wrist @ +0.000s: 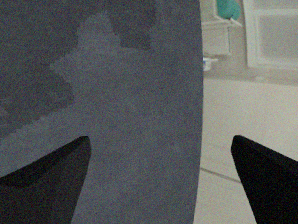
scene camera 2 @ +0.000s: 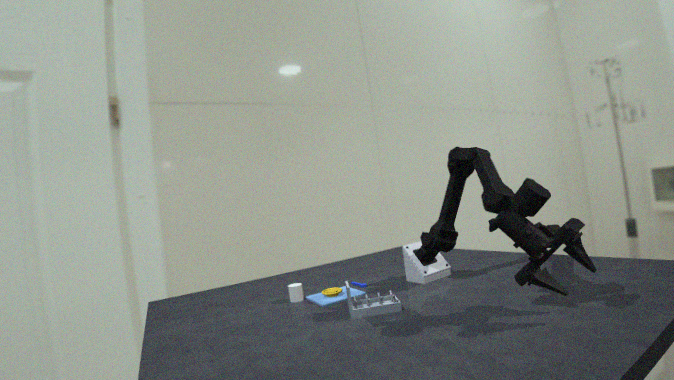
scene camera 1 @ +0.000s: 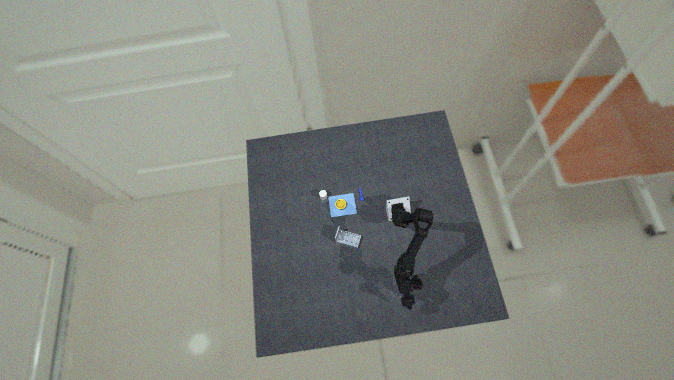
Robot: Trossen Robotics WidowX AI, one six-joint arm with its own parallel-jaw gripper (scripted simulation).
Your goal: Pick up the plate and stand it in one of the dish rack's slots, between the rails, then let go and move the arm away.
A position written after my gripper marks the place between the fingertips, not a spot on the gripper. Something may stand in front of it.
My gripper [scene camera 2: 581,283] is open, with nothing in its grasp. I also see a grey dish rack [scene camera 2: 388,304].
My gripper is seen too in the wrist view [wrist: 163,144]. The wrist view misses the grey dish rack: it is out of frame.
